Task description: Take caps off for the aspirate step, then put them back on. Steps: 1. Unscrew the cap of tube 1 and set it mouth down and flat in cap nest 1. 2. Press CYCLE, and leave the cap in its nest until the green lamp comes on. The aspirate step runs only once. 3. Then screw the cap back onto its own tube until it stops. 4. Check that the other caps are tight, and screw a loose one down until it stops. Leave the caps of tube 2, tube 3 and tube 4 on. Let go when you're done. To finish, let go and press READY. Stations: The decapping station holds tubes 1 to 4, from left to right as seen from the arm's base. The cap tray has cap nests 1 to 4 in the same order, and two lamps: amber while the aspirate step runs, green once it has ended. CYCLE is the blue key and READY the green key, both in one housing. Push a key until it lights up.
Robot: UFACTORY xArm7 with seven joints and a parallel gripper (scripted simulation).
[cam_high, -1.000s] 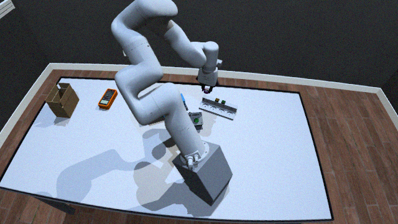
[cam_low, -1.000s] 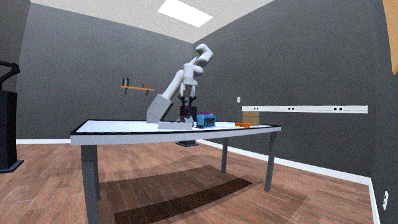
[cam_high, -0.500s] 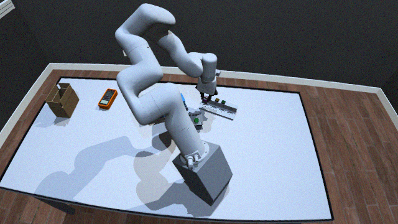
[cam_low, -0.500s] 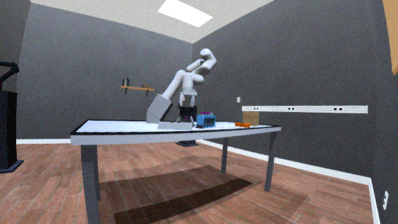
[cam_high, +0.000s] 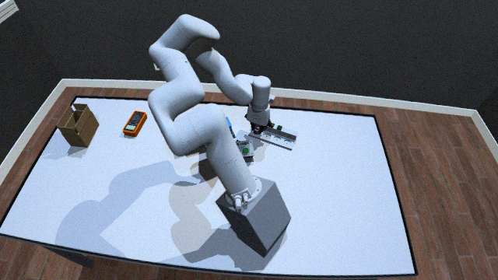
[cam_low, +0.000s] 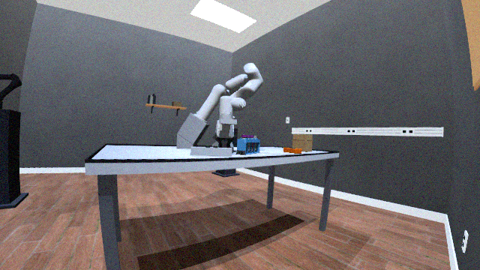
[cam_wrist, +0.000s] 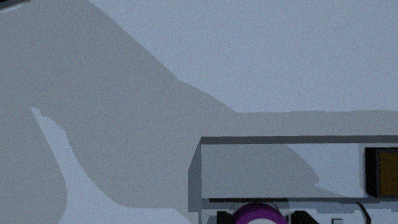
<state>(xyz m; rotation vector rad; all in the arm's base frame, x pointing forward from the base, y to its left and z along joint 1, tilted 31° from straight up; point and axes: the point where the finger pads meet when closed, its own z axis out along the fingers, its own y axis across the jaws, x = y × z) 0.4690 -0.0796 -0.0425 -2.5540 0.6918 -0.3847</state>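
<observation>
Right now my hand is 13 cm past the grey key housing, 8 cm to the right of it and 1 cm below it.
</observation>
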